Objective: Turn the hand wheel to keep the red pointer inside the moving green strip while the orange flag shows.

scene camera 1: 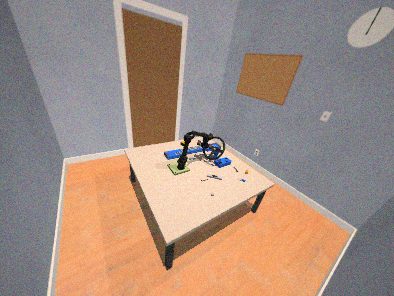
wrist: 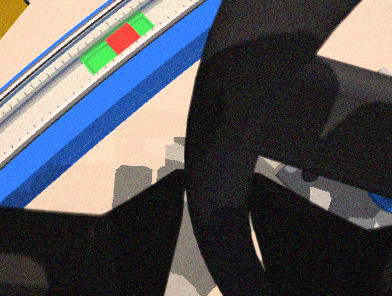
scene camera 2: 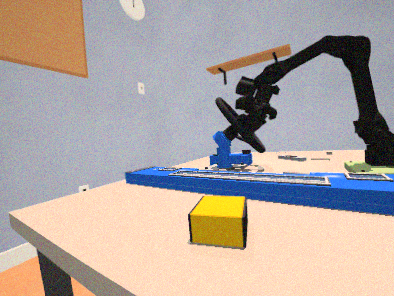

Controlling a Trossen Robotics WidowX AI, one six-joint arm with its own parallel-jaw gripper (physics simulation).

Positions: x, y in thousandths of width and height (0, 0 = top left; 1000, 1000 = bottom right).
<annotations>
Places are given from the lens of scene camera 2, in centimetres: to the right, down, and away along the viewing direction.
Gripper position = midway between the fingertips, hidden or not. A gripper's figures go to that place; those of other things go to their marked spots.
my gripper (scene camera 2: 623, 465): 17, -4, 63
yellow block (scene camera 2: 562, 745): 3, 10, 24
</annotations>
